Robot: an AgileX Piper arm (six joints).
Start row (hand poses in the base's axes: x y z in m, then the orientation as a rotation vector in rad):
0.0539 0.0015 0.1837 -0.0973 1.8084 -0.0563
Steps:
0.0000 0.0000 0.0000 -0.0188 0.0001 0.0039
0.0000 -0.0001 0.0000 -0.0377 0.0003 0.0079
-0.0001 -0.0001 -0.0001 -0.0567 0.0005 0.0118
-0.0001 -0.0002 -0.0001 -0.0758 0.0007 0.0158
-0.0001 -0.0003 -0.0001 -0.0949 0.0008 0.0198
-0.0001 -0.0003 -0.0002 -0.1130 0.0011 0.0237
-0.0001 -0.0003 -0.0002 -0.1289 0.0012 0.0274
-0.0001 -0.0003 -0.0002 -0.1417 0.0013 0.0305
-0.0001 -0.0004 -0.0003 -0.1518 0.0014 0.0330
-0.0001 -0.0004 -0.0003 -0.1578 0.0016 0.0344
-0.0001 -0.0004 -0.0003 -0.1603 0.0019 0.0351
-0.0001 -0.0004 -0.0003 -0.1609 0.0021 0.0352
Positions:
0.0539 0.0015 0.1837 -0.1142 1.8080 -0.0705
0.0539 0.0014 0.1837 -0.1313 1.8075 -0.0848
0.0538 0.0014 0.1836 -0.1483 1.8069 -0.0992
0.0538 0.0013 0.1836 -0.1655 1.8062 -0.1136
0.0538 0.0012 0.1836 -0.1827 1.8053 -0.1281
0.0538 0.0012 0.1835 -0.1991 1.8044 -0.1417
0.0538 0.0012 0.1835 -0.2137 1.8034 -0.1534
0.0538 0.0012 0.1835 -0.2256 1.8026 -0.1628
0.0538 0.0011 0.1834 -0.2350 1.8019 -0.1701
0.0538 0.0011 0.1834 -0.2406 1.8016 -0.1746
0.0538 0.0011 0.1834 -0.2430 1.8017 -0.1763
0.0538 0.0011 0.1834 -0.2435 1.8018 -0.1768

